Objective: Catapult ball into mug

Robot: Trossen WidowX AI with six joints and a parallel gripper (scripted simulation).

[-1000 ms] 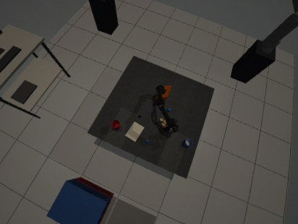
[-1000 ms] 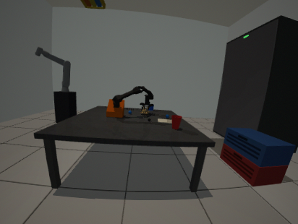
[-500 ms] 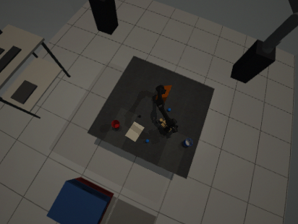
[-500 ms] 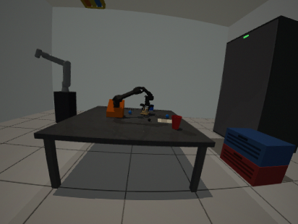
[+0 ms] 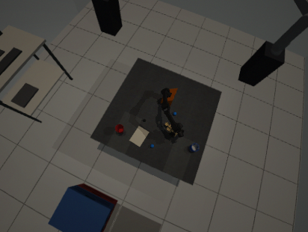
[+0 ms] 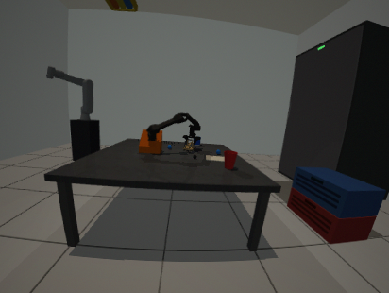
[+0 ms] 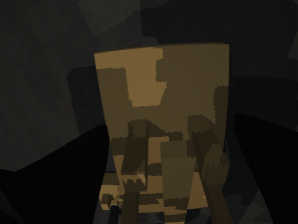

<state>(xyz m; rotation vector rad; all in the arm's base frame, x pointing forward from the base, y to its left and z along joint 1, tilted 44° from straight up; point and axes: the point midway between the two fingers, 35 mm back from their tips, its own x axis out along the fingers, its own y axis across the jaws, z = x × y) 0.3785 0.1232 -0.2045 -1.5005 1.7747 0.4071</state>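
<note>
Right now my gripper tip is 1 cm short of the black ball, 39 cm to the left of it and 2 cm above it. Round my gripper tip: flat pad (21 cm ahead, 37 cm to the right, 3 cm below); wooden catapult (4 cm behind, 6 cm to the right, 1 cm above); blue mug (9 cm ahead, 27 cm to the left, 1 cm below).
</note>
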